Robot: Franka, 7 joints.
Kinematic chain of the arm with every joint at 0, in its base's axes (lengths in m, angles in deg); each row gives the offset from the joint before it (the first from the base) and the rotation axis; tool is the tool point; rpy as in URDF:
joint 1: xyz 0 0 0.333 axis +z
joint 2: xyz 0 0 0 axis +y
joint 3: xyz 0 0 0.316 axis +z
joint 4: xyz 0.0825 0 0 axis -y
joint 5: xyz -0.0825 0 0.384 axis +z
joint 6: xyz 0 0 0 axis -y
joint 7: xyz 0.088 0 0 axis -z
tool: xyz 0 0 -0.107 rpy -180 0 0
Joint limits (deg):
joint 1: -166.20..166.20
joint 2: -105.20..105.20
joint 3: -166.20..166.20
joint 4: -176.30..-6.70
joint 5: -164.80..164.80
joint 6: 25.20..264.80
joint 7: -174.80..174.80
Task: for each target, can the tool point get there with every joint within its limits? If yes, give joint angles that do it. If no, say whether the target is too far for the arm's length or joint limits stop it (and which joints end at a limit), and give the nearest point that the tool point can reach.
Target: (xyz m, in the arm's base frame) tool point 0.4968 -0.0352 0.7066
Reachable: yes | joints 55.40 25.36 -91.26 -64.57 34.65 43.61 29.22
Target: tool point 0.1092 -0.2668 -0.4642
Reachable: no: joint limits stop it (at a limit: joint 2) | nearest point 0.1089 -0.2661 -0.3608 | short by 0.103 m
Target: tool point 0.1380 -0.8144 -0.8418
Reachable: no: too far | nearest point 0.0893 -0.5268 -0.2977 | short by 0.617 m
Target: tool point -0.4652 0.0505 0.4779
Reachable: yes | joints -96.91 48.98 -113.94 -143.43 -43.02 221.86 23.45
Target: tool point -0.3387 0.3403 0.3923
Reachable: yes | joints 80.72 16.36 74.17 -130.71 -96.86 53.41 -59.28
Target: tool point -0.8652 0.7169 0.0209
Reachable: no: too far | nearest point -0.6365 0.5274 0.1034 | short by 0.308 m
